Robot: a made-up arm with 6 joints.
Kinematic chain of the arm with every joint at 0, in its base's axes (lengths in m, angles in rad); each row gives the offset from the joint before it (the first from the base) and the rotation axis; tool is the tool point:
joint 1: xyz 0 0 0.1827 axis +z
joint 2: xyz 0 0.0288 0 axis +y
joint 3: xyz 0 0 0.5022 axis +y
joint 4: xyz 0 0 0.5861 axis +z
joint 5: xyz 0 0 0 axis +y
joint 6: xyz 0 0 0.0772 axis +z
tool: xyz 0 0 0
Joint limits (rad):
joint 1: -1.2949..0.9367
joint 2: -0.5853..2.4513
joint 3: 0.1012..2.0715
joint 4: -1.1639..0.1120
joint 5: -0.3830..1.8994
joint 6: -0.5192..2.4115
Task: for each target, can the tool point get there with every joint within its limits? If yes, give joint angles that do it. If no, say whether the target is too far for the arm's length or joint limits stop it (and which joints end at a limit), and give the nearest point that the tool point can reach.
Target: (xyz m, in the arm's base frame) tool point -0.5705 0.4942 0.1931
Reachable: no: joint limits stop it (at a limit: joint 2, joint 3) | nearest point -0.2354 0.2039 -0.2598 | short by 0.634 m
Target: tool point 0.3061 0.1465 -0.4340
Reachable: yes | joints 0.4523 1.6294 1.6693 -0.4246 1.3182 -0.0356
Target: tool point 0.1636 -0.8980 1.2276
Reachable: no: too far | nearest point 0.2117 -0.7305 1.0573 | short by 0.244 m
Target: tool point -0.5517 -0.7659 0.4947
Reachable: no: joint limits stop it (at a limit: joint 1, joint 4) | nearest point 0.1193 -0.5759 0.4947 | short by 0.697 m
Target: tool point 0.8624 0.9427 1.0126
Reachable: no: too far | nearest point 0.6592 0.7205 0.8170 | short by 0.359 m
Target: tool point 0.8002 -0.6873 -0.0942
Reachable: yes | joints -0.6870 1.5306 0.4702 -0.9260 1.0237 0.9350
